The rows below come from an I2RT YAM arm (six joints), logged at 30 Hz.
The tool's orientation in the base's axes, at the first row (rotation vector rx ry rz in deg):
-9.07, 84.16, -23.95
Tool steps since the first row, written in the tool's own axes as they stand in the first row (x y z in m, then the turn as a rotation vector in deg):
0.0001, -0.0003, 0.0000, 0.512, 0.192, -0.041
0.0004, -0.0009, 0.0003, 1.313, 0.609, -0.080
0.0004, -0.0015, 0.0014, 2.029, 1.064, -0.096
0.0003, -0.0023, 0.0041, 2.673, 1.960, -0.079
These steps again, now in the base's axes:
0.0000, -0.0003, 0.0000, 0.017, -0.006, -0.548
0.0002, -0.0010, 0.0000, 0.089, 0.089, -1.444
0.0011, -0.0017, 0.0003, 0.187, 0.246, -2.272
0.0036, -0.0028, 0.0010, 0.391, 0.830, -3.186

